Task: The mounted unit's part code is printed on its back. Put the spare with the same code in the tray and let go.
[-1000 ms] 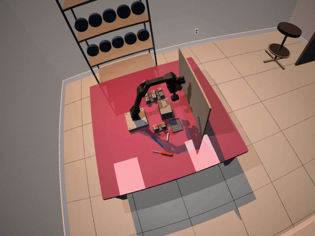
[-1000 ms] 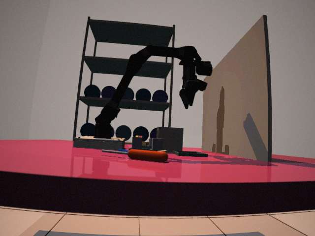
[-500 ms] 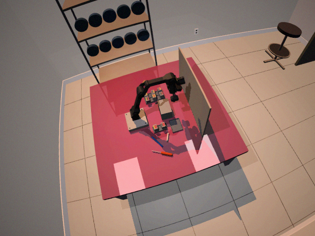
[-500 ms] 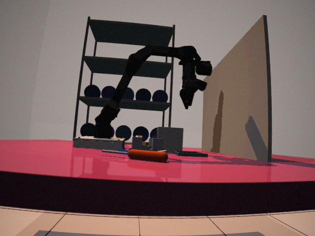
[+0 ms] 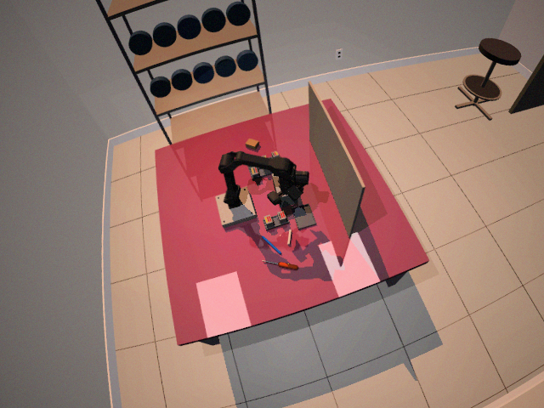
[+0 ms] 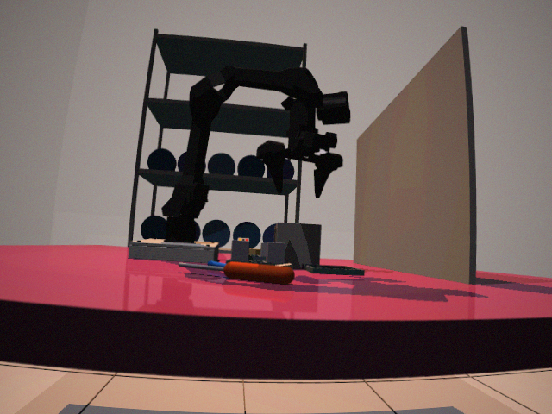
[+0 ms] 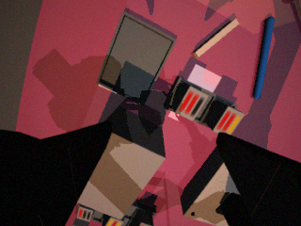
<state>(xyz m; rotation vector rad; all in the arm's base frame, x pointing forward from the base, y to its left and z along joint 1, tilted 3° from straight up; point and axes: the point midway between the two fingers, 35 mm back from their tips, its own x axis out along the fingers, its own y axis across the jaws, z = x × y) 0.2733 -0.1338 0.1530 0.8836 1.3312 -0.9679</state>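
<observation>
My gripper tip is 5 cm past the tan spare block, 2 cm to the left of it and 11 cm above it. Round my gripper tip: dark boxy unit: 1 cm ahead, 15 cm to the left, 10 cm below; grey square tray: 7 cm ahead, 3 cm to the right, 15 cm below; blue pen: 14 cm behind, 14 cm to the right, 15 cm below.
</observation>
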